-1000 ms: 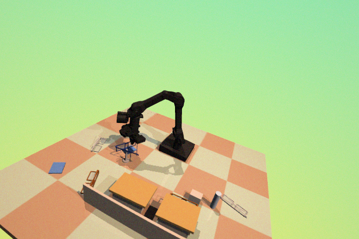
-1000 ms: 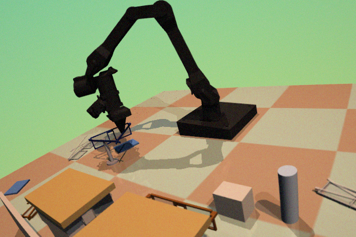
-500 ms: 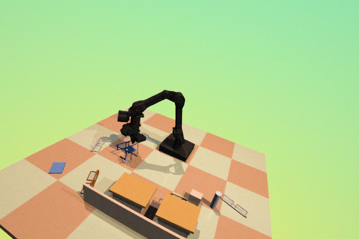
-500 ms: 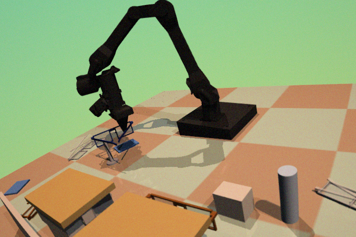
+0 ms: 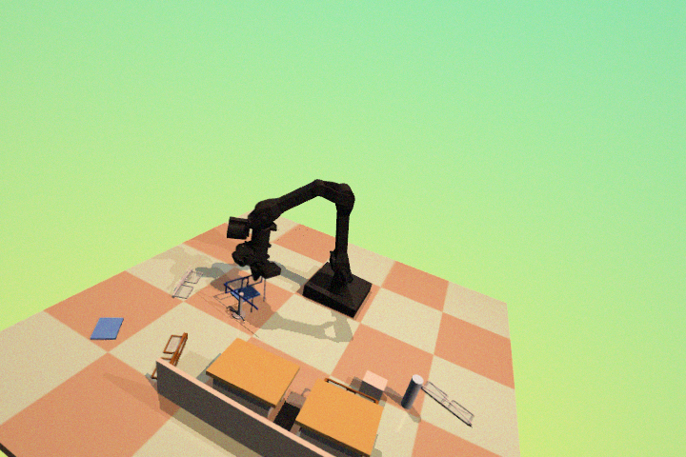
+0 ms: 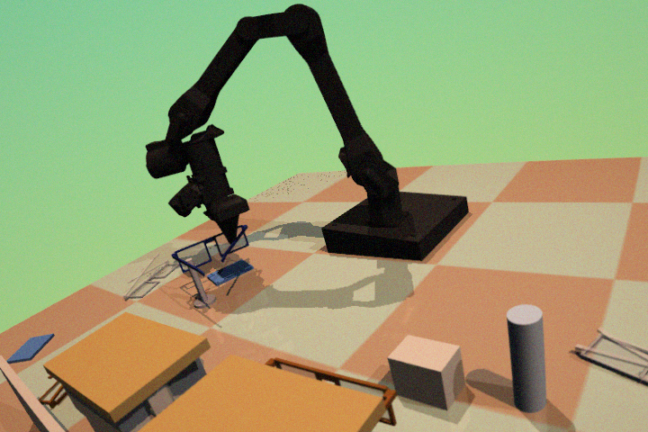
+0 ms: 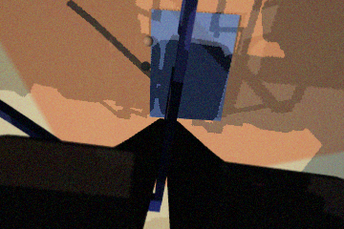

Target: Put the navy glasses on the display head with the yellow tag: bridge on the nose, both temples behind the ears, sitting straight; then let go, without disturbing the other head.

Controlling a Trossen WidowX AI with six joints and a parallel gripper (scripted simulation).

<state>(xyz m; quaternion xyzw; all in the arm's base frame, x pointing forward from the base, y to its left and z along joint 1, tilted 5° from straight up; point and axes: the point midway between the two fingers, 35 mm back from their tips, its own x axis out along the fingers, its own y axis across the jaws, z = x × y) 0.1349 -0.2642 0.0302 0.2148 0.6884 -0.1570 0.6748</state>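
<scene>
Right now the grey post stand is 12 cm ahead of my gripper tip, 1 cm to the left of it and 4 cm below it. Round my gripper tip: low wall 48 cm ahead, 28 cm to the left, 1 cm below.
</scene>
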